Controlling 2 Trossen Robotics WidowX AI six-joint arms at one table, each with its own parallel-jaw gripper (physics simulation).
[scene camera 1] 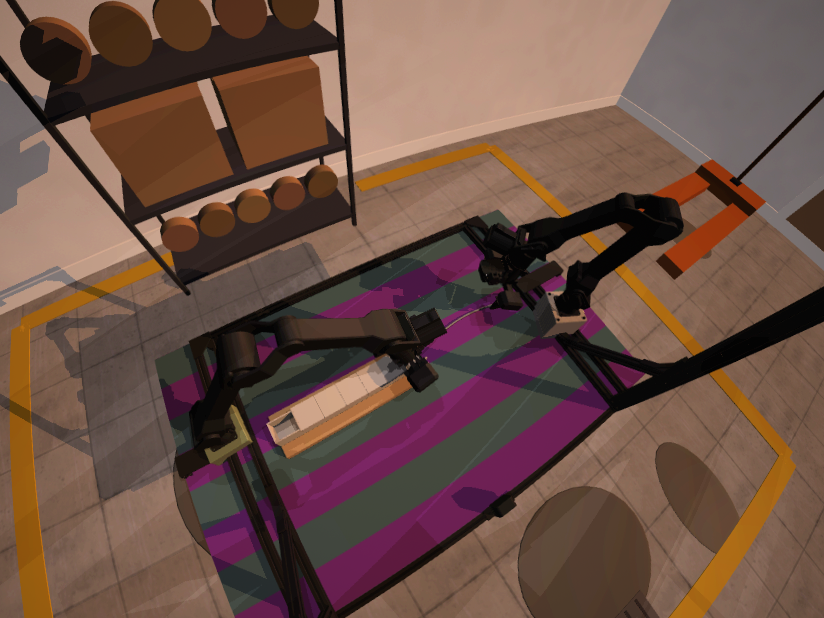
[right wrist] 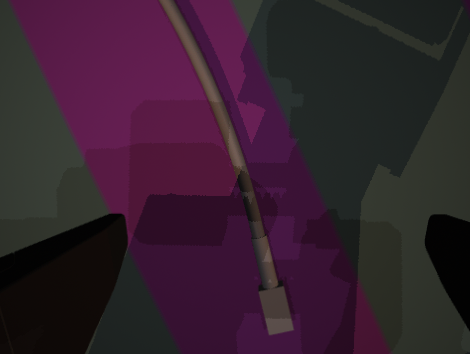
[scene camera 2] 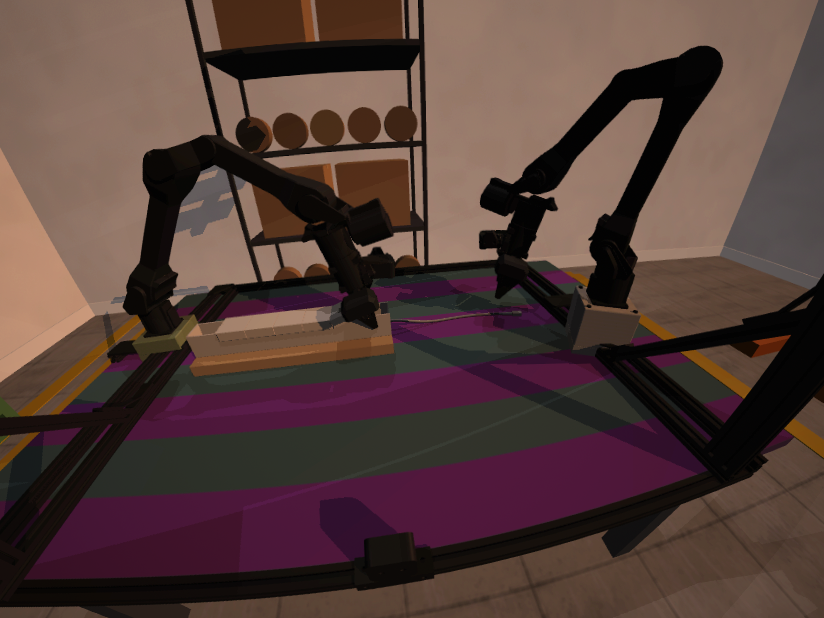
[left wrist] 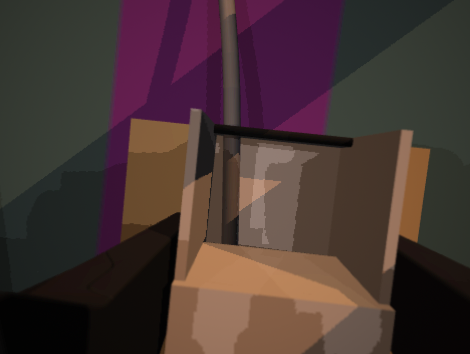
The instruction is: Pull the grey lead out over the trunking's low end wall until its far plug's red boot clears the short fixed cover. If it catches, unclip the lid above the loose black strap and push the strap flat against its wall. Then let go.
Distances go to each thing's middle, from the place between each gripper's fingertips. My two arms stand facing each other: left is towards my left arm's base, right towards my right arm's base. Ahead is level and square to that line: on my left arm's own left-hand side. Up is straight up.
The grey lead [right wrist: 178, 21] is 7 cm to the right of my left hand, 3 cm below it and 3 cm ahead of it. Round my left hand: grey plug [right wrist: 272, 294]: 31 cm to the right, 9 cm ahead, 4 cm below; tan trunking [scene camera 2: 354, 339]: 17 cm to the left, 3 cm behind, 1 cm below.
The grey plug is 60 mm below my right hand, 40 mm to the right of it and 10 mm behind it. Round my right hand: grey lead 200 mm to the left, 60 mm behind, 50 mm below; then tan trunking 440 mm to the left, 130 mm behind, 30 mm below.
